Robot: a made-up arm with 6 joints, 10 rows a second.
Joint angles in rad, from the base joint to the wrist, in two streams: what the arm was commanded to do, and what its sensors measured. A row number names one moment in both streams.
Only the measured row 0 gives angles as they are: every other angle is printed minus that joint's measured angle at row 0.
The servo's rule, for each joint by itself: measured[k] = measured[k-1] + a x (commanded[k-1-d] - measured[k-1]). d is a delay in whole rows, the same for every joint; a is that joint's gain. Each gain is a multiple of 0.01, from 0.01 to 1. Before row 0 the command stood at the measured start. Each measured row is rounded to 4 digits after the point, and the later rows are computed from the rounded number. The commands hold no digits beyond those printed.
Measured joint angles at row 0:
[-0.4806, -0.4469, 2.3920, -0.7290, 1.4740, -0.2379]
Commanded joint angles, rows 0 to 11:
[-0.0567, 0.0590, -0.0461, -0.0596, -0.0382, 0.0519]
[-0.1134, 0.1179, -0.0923, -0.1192, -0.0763, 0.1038]
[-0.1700, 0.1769, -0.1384, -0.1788, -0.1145, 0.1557]
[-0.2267, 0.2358, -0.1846, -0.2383, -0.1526, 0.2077]
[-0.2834, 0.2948, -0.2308, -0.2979, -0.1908, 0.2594]
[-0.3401, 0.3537, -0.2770, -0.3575, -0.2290, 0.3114]
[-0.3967, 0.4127, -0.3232, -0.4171, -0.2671, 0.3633]
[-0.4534, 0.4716, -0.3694, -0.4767, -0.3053, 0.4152]
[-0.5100, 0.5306, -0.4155, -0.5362, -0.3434, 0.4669]
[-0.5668, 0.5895, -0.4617, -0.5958, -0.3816, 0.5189]
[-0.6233, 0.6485, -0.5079, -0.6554, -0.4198, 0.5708]
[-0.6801, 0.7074, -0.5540, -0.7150, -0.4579, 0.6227]
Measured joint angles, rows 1 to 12:
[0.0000, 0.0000, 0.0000, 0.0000, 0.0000, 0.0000]
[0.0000, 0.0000, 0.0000, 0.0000, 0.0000, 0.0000]
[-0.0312, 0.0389, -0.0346, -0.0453, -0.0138, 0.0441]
[-0.0764, 0.0910, -0.0779, -0.1015, -0.0363, 0.0948]
[-0.1279, 0.1477, -0.1233, -0.1602, -0.0645, 0.1466]
[-0.1822, 0.2058, -0.1693, -0.2196, -0.0962, 0.1985]
[-0.2379, 0.2645, -0.2154, -0.2791, -0.1303, 0.2503]
[-0.2941, 0.3234, -0.2616, -0.3387, -0.1658, 0.3022]
[-0.3505, 0.3823, -0.3078, -0.3983, -0.2023, 0.3541]
[-0.4071, 0.4412, -0.3540, -0.4579, -0.2394, 0.4060]
[-0.4637, 0.5002, -0.4001, -0.5174, -0.2768, 0.4578]
[-0.5204, 0.5591, -0.4463, -0.5770, -0.3145, 0.5097]
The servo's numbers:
d 2
a 0.55 0.66 0.75 0.76 0.36 0.85

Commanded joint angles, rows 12 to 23:
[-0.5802, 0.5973, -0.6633, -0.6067, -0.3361, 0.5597]
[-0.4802, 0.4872, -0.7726, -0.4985, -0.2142, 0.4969]
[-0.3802, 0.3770, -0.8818, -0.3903, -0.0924, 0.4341]
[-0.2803, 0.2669, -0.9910, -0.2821, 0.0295, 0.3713]
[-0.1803, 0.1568, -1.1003, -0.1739, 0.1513, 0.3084]
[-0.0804, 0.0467, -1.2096, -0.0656, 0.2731, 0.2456]
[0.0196, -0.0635, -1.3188, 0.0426, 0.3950, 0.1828]
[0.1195, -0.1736, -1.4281, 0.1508, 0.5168, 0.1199]
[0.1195, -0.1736, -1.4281, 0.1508, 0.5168, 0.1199]
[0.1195, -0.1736, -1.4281, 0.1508, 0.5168, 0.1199]
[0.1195, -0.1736, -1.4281, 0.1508, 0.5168, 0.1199]
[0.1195, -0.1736, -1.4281, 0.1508, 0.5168, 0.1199]
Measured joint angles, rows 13 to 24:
[-0.5770, 0.6181, -0.4925, -0.6366, -0.3524, 0.5616]
[-0.6337, 0.6770, -0.5386, -0.6962, -0.3904, 0.6135]
[-0.6043, 0.6244, -0.6321, -0.6282, -0.3709, 0.5678]
[-0.5360, 0.5338, -0.7375, -0.5296, -0.3145, 0.5075]
[-0.4503, 0.4303, -0.8457, -0.4237, -0.2345, 0.4451]
[-0.3568, 0.3225, -0.9547, -0.3161, -0.1395, 0.3824]
[-0.2597, 0.2131, -1.0639, -0.2080, -0.0348, 0.3195]
[-0.1611, 0.1033, -1.1732, -0.0998, 0.0760, 0.2567]
[-0.0617, -0.0068, -1.2824, 0.0084, 0.1908, 0.1939]
[0.0380, -0.1169, -1.3917, 0.1166, 0.3082, 0.1310]
[0.0828, -0.1543, -1.4190, 0.1426, 0.3833, 0.1216]
[0.1030, -0.1670, -1.4258, 0.1488, 0.4314, 0.1202]

